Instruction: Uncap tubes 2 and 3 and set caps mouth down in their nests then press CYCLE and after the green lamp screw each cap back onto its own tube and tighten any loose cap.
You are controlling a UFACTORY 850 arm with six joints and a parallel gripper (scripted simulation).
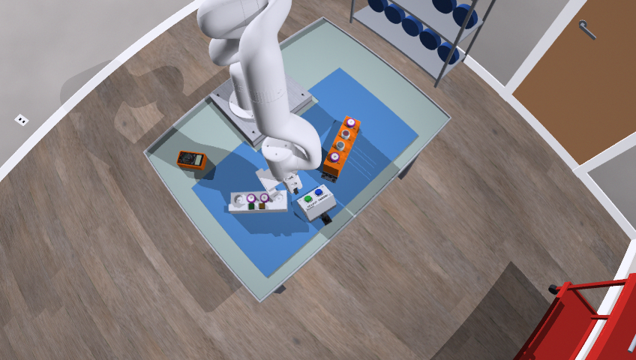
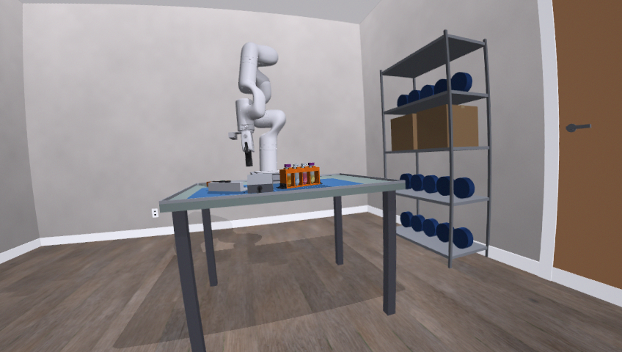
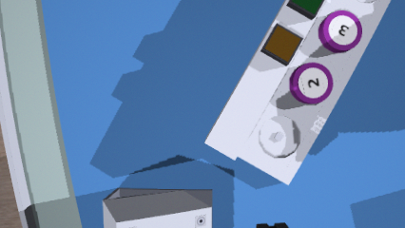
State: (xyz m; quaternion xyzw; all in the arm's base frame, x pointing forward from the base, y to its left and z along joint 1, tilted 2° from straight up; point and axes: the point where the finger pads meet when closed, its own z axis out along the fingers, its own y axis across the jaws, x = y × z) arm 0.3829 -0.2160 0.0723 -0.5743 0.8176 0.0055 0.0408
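Now: the blue cycle key 8 cm ahead of my hand, 6 cm to the left of it and 7 cm below it. From my hand the other things lie so: green ready key: 6 cm ahead, 2 cm to the left, 7 cm below; then grey key housing: 9 cm ahead, 3 cm to the left, 9 cm below.
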